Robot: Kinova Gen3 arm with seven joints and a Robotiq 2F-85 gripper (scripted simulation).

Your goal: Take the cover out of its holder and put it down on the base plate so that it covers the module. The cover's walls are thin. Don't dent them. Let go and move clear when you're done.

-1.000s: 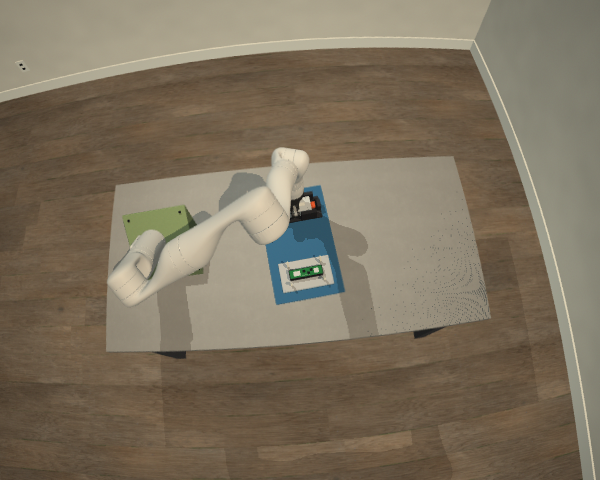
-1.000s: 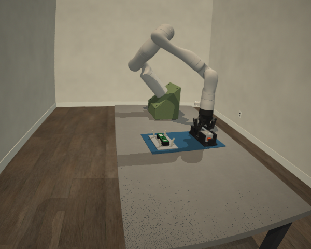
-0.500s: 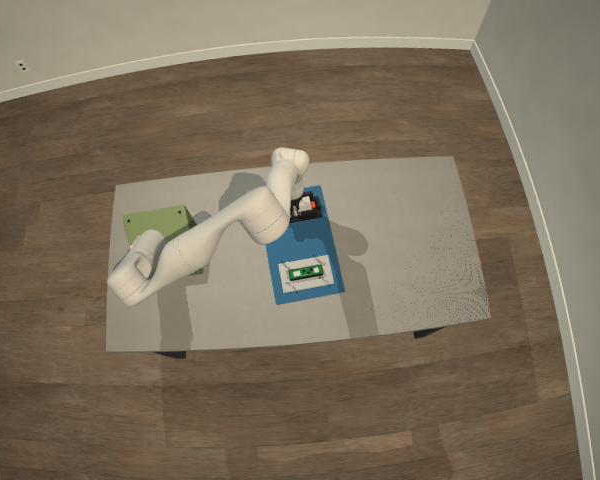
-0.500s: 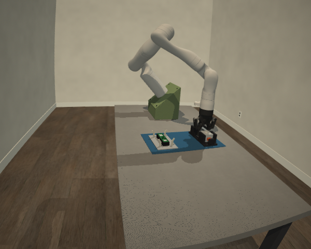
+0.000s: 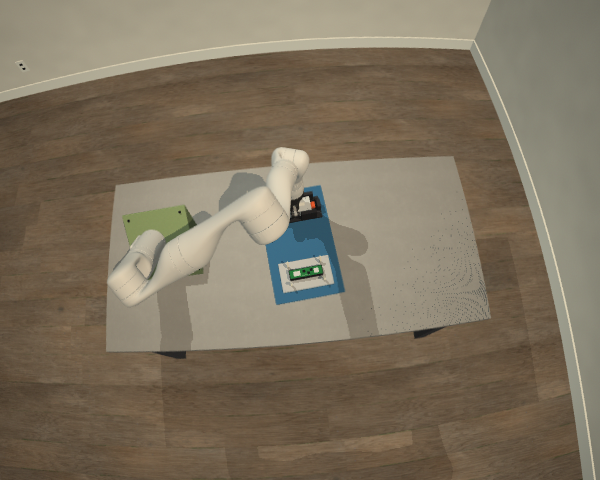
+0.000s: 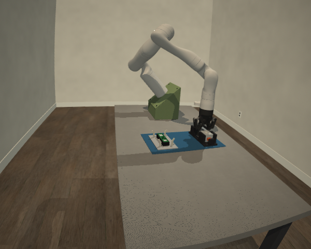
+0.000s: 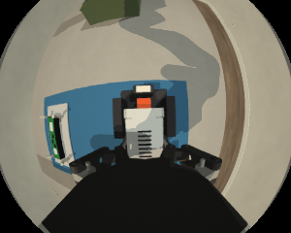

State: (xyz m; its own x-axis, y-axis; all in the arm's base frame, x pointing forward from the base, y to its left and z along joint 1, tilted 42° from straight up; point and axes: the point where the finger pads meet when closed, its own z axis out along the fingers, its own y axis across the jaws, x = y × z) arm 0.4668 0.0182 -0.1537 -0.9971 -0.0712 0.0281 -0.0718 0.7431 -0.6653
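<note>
The white cover lies right at my hand.
</note>
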